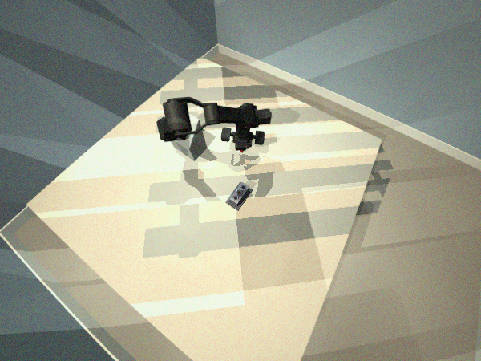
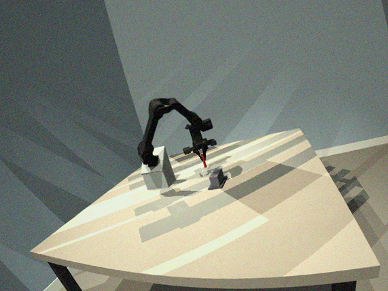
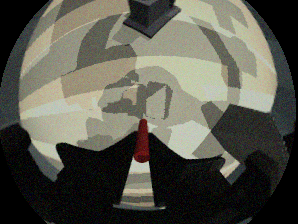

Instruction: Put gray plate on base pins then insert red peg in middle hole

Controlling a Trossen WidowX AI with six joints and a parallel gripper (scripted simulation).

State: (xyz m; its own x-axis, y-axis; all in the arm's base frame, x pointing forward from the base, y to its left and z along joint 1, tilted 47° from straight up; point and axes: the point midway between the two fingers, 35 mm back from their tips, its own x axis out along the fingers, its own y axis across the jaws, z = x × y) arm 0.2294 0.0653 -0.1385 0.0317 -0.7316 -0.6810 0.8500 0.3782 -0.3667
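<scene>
The gray plate is 13 cm ahead of my gripper tip, 19 cm to the right of it and 2 cm below it. Round my gripper tip: dark base (13 cm ahead, 19 cm to the right, 5 cm below); then red peg (right at my gripper tip).
</scene>
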